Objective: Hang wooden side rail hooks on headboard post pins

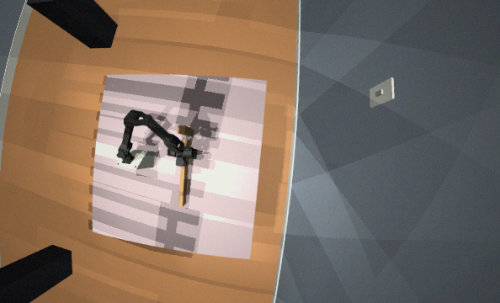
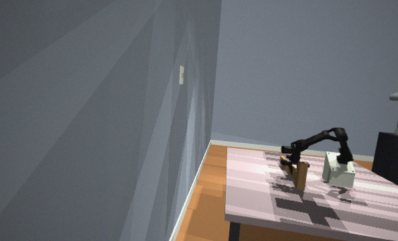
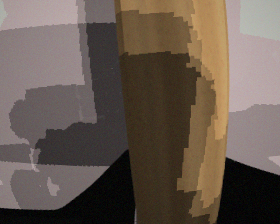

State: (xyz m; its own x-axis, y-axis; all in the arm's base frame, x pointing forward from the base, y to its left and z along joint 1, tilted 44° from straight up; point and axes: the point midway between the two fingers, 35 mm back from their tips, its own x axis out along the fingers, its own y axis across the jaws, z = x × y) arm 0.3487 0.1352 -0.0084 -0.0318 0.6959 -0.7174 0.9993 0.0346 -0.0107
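The headboard post is 140 mm to the left of my gripper tip and 40 mm above it.
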